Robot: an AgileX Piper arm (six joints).
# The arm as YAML. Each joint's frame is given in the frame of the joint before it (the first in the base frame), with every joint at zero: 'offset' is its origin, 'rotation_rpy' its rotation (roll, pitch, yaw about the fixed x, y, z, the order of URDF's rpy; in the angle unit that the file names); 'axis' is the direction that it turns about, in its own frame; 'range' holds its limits. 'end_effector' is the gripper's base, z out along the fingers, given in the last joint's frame.
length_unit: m
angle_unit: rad
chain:
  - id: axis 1
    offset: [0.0, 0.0, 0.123]
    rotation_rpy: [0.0, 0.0, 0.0]
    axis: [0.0, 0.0, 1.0]
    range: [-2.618, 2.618]
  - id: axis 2
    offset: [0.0, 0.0, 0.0]
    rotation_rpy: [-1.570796, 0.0, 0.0]
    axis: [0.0, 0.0, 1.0]
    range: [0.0, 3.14]
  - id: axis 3
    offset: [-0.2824, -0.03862, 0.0]
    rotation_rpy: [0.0, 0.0, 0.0]
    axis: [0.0, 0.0, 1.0]
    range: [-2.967, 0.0]
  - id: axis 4
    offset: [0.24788, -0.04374, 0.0]
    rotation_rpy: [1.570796, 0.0, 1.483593]
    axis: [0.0, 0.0, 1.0]
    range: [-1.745, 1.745]
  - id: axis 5
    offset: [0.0, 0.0, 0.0]
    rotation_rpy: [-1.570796, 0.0, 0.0]
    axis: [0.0, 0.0, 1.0]
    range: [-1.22, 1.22]
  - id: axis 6
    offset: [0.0, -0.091, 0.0]
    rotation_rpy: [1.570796, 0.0, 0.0]
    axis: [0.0, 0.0, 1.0]
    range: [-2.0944, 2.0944]
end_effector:
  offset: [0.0, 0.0, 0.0]
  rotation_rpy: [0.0, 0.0, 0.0]
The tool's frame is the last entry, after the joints.
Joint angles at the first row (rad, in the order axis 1, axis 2, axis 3, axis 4, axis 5, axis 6):
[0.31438 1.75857 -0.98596 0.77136 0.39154 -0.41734]
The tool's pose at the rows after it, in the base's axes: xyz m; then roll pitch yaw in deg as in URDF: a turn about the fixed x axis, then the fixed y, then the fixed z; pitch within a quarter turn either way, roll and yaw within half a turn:
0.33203 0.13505 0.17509 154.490 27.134 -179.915
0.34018 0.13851 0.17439 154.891 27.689 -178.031
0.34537 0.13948 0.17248 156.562 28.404 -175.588
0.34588 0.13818 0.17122 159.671 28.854 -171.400
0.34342 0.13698 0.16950 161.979 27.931 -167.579
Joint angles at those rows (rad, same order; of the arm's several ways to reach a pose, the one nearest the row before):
[0.31438 1.79873 -1.02857 0.76946 0.41899 -0.43472]
[0.31438 1.82737 -1.06768 0.76729 0.43340 -0.46027]
[0.31439 1.84683 -1.09065 0.73840 0.43551 -0.47247]
[0.31437 1.85093 -1.09716 0.67702 0.44334 -0.47873]
[0.31439 1.85094 -1.09716 0.62371 0.46996 -0.48099]

